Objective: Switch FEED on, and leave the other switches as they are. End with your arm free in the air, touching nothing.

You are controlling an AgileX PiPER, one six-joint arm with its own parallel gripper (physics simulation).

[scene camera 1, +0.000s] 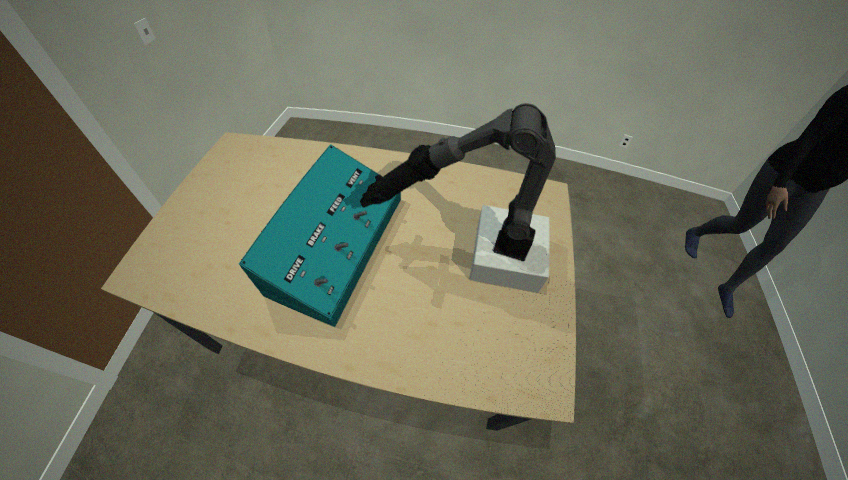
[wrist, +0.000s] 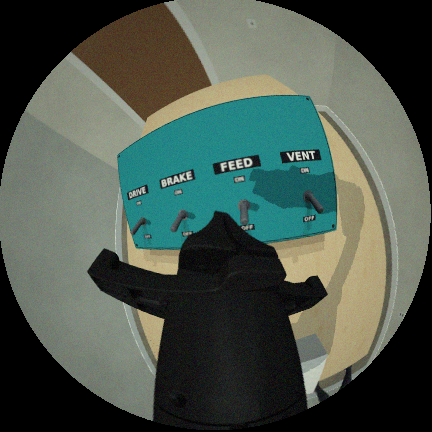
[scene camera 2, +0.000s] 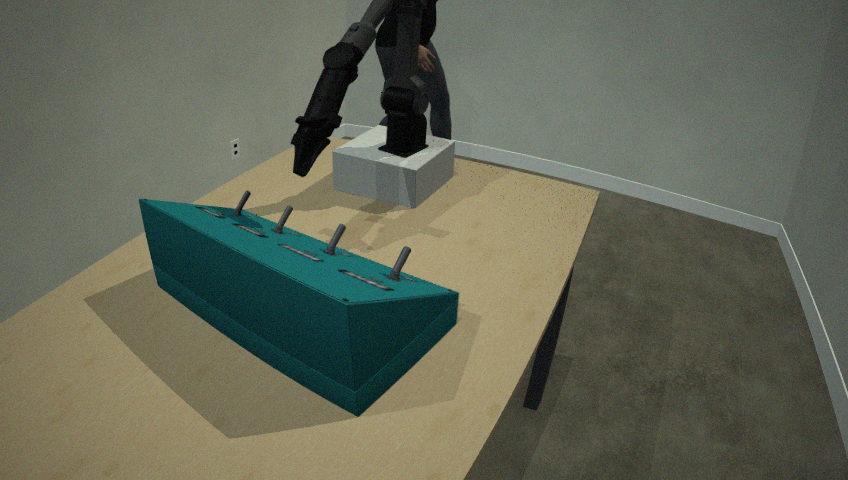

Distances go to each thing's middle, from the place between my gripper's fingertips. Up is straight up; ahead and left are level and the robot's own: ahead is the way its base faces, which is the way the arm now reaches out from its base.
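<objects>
The teal switch box (scene camera 2: 347, 328) is 40 mm to the left of my hand, and it is also 110 mm ahead of my hand and 110 mm below it.
</objects>
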